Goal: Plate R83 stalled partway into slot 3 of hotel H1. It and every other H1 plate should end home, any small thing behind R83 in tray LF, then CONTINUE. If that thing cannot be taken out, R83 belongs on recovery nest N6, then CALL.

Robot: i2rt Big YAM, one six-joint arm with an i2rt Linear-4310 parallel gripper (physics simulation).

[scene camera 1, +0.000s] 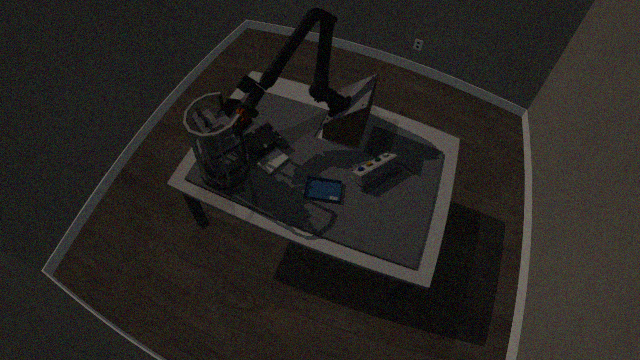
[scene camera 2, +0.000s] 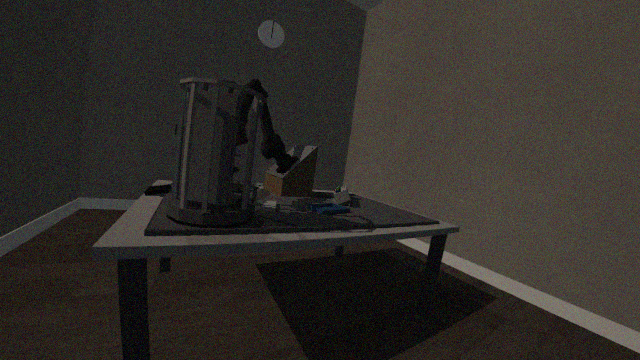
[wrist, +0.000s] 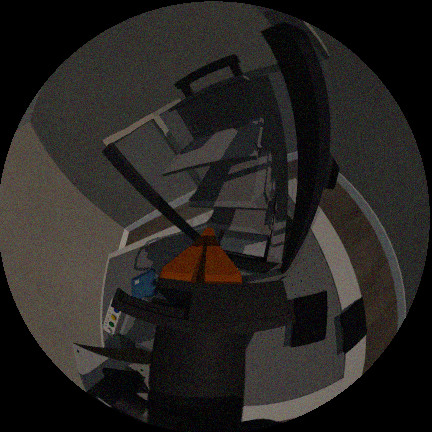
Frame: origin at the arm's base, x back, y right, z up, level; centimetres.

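Seen in the pictures: gripper, fingertip midpoint: point(scene camera 1: 236, 127) point(wrist: 209, 231); arm's base, link origin: point(scene camera 1: 340, 107) point(scene camera 2: 287, 165).
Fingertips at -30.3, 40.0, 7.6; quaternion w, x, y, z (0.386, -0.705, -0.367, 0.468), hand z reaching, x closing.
Pixels of each thing's middle, then the offset from my fingertips to it, as dx, dy, dz.
- blue tray-like panel, body centre: point(scene camera 2: 328, 208) point(scene camera 1: 322, 189) point(wrist: 142, 285) -6.9, -40.4, -21.9
- pale box, body centre: point(scene camera 2: 264, 204) point(scene camera 1: 272, 161) +2.0, -15.0, -22.1
- panel with coloured buttons, body centre: point(scene camera 1: 375, 168) point(scene camera 2: 341, 194) point(wrist: 114, 317) +7.7, -61.5, -18.6
A clear many-sided enclosure with pale rims and dark posts point(scene camera 1: 199, 131) point(scene camera 2: 187, 145) point(wrist: 145, 188) stands at the left end of the table. In the wrist view, several flat grey plates or shelves point(wrist: 210, 147) sit at different heights inside it. I cannot tell which is R83 or slot 3, and no small thing behind a plate can be made out. My orange-fingered gripper point(scene camera 1: 240, 115) point(wrist: 209, 231) is shut and empty, by the enclosure's near opening in the wrist view; contact cannot be told. In scene camera 2 the enclosure hides it. Tray LF and nest N6 cannot be identified by label.
A blue tray-like panel point(scene camera 1: 324, 190) point(scene camera 2: 329, 209) point(wrist: 143, 285) lies mid-table. A pale box point(scene camera 1: 273, 161) and dark fixtures point(scene camera 1: 264, 137) stand near the enclosure. A panel with coloured buttons point(scene camera 1: 375, 164) point(wrist: 111, 320) and a slant-topped wooden block point(scene camera 1: 345, 129) point(scene camera 2: 302, 177) stand farther right.
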